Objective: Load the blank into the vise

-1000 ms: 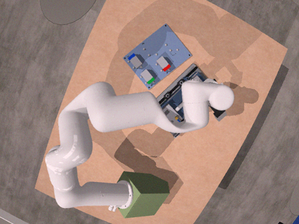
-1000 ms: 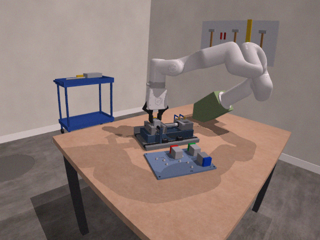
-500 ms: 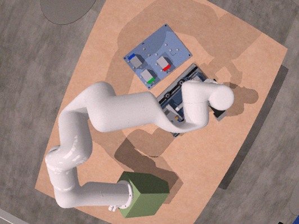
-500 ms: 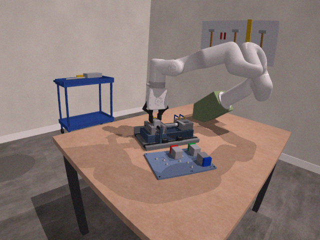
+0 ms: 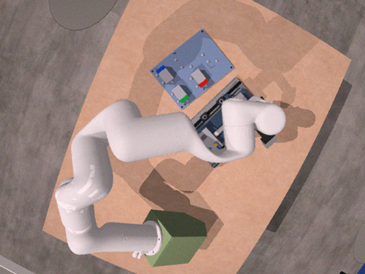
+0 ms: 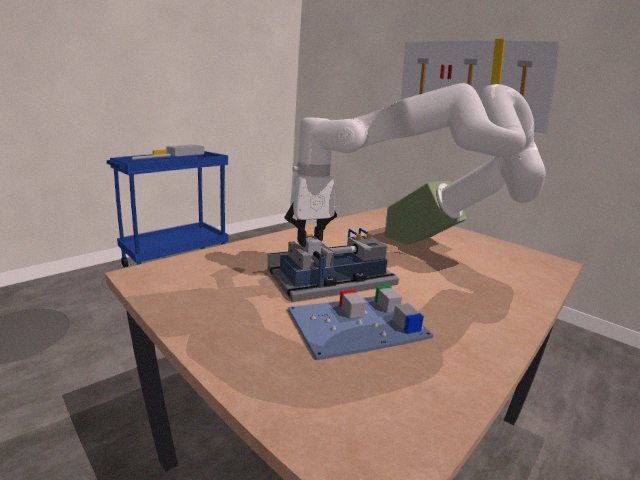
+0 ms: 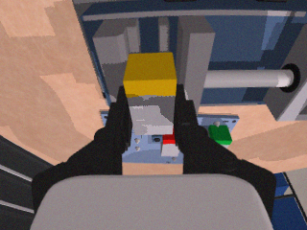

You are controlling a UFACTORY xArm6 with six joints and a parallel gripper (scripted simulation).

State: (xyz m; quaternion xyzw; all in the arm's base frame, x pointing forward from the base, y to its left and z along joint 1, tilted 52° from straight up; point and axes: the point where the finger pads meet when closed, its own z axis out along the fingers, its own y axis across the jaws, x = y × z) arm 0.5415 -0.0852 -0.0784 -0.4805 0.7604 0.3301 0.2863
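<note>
My hand is 20 mm above the yellow-ended blank. From my hand the other things lie so: hosed block 160 mm behind, 60 mm to the left, 40 mm below; then fixed jaw 30 mm ahead, 10 mm to the right, 50 mm below; then moving jaw 30 mm behind, 10 mm to the left, 50 mm below.
</note>
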